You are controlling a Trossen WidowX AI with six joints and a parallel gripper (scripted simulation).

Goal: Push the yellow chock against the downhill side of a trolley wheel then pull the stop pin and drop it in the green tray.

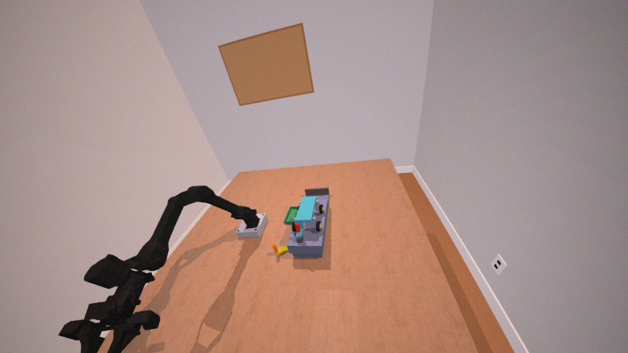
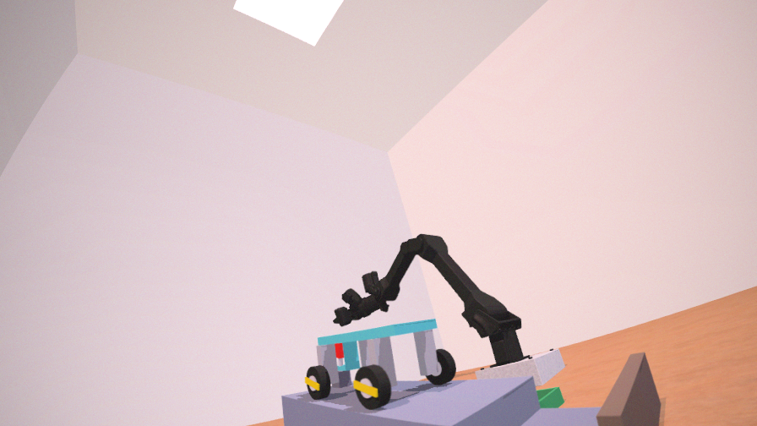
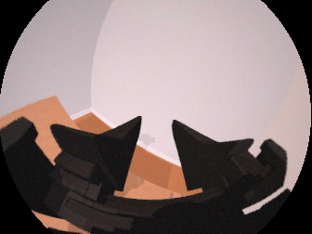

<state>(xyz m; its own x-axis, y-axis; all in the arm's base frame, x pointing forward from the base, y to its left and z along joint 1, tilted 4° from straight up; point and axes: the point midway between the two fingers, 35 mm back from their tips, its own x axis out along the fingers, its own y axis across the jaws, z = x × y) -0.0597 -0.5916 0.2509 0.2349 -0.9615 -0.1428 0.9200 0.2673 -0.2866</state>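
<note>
Right now my gripper tip is 250 mm short of the yellow chock, 470 mm to the right of it and 270 mm above it. Also, from my gripper tip: trolley: 390 mm ahead, 580 mm to the left, 180 mm below; then red-headed stop pin: 360 mm ahead, 470 mm to the left, 160 mm below; then grey ramp: 390 mm ahead, 590 mm to the left, 240 mm below.
</note>
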